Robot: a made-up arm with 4 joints.
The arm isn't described. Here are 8 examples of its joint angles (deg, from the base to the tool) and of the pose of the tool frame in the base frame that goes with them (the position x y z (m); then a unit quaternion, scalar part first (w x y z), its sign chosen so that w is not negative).
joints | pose
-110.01 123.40 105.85 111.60 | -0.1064 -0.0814 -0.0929 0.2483 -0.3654 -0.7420 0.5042
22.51 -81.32 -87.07 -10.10 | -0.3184 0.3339 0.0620 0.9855 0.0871 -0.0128 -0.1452
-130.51 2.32 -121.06 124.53 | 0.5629 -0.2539 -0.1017 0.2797 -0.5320 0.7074 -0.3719
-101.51 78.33 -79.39 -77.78 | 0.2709 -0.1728 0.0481 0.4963 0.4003 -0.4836 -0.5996
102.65 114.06 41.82 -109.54 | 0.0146 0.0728 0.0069 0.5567 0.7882 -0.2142 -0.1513
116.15 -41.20 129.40 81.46 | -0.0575 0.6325 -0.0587 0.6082 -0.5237 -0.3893 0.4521
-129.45 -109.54 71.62 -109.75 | 0.2585 -0.4410 0.0066 0.5178 0.7360 -0.3567 -0.2509
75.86 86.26 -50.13 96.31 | -0.3251 0.2191 -0.0776 0.5762 -0.6434 -0.3755 0.3362
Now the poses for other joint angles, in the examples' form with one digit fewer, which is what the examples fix.
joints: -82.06 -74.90 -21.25 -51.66
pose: -0.042 -0.371 0.067 0.873 0.422 0.107 0.221
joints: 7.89 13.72 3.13 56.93
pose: -0.315 -0.008 -0.022 0.879 -0.476 -0.011 0.021
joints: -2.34 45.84 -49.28 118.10
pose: -0.385 -0.220 -0.098 0.339 -0.566 -0.645 0.387
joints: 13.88 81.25 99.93 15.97
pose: 0.004 -0.053 0.037 0.951 -0.133 0.039 -0.278
